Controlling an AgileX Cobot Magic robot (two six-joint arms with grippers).
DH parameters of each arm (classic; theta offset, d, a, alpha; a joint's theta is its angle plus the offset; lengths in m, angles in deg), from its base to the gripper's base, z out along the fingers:
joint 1: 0 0.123 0 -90
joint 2: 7.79 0 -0.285 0
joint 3: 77.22 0 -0.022 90
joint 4: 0 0.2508 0 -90
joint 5: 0 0 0.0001 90
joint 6: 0 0.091 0 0
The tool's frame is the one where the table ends.
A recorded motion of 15 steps. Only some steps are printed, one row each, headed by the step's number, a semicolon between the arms.
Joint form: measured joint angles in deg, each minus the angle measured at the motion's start. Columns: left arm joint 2, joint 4, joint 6, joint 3, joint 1, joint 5; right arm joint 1, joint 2, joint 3, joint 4, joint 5, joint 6.
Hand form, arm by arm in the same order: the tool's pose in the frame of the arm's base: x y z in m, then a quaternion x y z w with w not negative. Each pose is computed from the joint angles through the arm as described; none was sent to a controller.
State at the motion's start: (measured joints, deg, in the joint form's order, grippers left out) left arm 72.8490 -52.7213 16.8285 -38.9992 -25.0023 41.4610; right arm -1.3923 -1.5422 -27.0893 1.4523 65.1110 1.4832
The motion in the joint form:
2: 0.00 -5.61 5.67 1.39 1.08 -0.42; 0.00 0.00 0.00 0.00 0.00 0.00
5: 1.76 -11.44 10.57 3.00 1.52 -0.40; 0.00 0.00 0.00 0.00 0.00 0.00
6: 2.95 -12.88 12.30 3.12 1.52 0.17; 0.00 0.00 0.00 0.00 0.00 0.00
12: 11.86 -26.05 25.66 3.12 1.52 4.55; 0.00 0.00 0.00 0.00 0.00 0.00
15: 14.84 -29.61 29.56 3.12 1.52 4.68; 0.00 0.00 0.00 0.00 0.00 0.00
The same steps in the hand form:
2: 0.1848 -0.1377 0.2352 0.05404 0.91430 -0.37721 0.13726; -0.0091 0.0023 0.2636 0.02092 0.87213 0.01302 0.48865
5: 0.1858 -0.1394 0.2253 0.04431 0.90883 -0.39504 0.12651; -0.0091 0.0023 0.2636 0.02092 0.87213 0.01302 0.48865
6: 0.1870 -0.1413 0.2212 0.04721 0.90788 -0.39945 0.11817; -0.0091 0.0023 0.2636 0.02092 0.87213 0.01302 0.48865
12: 0.1993 -0.1567 0.1970 0.05162 0.88791 -0.45067 0.07646; -0.0091 0.0023 0.2636 0.02092 0.87213 0.01302 0.48865
15: 0.2048 -0.1600 0.1869 0.04713 0.88506 -0.45733 0.07281; -0.0091 0.0023 0.2636 0.02092 0.87213 0.01302 0.48865

